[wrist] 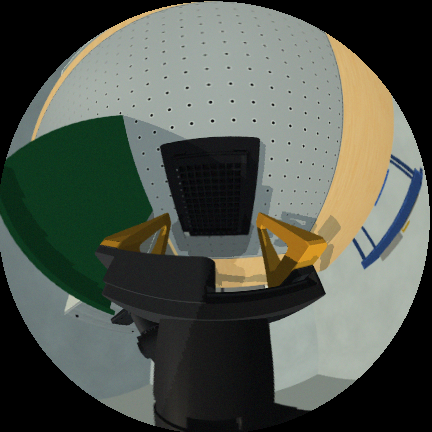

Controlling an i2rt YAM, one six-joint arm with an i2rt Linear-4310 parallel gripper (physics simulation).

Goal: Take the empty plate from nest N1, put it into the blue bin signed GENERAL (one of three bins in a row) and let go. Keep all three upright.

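Places are measured from the arm's base along level axes (x ahead, y left, z up), in metres.
Pixels of known places: gripper, fingertip midpoint: (213, 217).
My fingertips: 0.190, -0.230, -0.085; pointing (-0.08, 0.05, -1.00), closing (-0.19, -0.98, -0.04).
Note:
Ahead of a thing's pixels: the offset from my fingertips to its top centre, as dx, dy, dz. "pt": to the spot under its first point. Level surfaces: height alone.
A black plate @(-0.007, +0.004, -0.038) (212, 195) with a grid of small wells lies in a black rectangular nest @(-0.007, +0.004, -0.049) (210, 143) near the middle of the wrist view. The plate and the nest are nearly the same black, so the line between them is hard to see. No nest label can be read. My gripper (213, 217) is open, with its two orange fingers wide apart, one to the lower left and one to the lower right of the nest in the view. Nothing is between the fingertips. The blue bin signed GENERAL cannot be made out in this view.
The nest stands on a grey perforated board @(dz -0.064) (225, 65). A light wooden table edge (367, 115) runs along the right. A large dark green surface @(pt +0.090, +0.107, +0.039) (75, 185) rises on the left, close to the left finger. A blue frame (400, 225) stands beyond the table at the right.

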